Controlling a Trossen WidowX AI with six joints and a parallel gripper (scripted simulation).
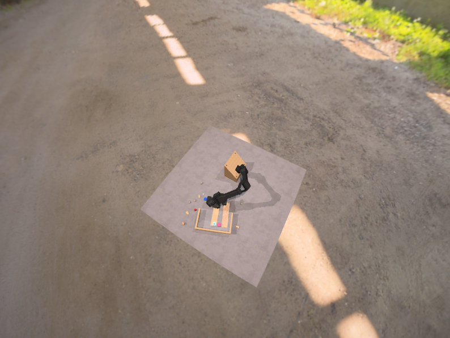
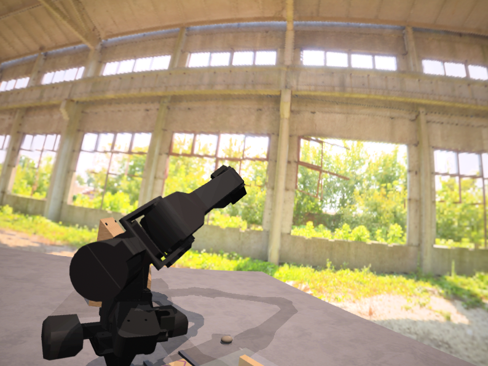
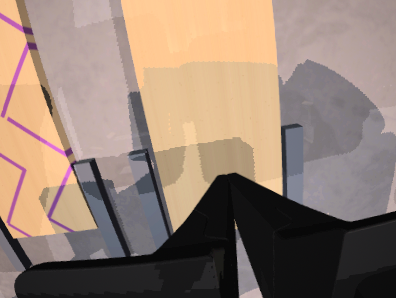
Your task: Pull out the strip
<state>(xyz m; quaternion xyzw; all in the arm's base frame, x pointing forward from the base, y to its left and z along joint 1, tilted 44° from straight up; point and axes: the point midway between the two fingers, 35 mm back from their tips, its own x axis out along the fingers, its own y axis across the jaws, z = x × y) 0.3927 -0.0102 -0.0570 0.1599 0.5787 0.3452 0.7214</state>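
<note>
The blue piece lies 1 cm ahead of my gripper tip and 13 cm to the right of it. Round my gripper tip: red piece (16 cm ahead, 16 cm to the right).
</note>
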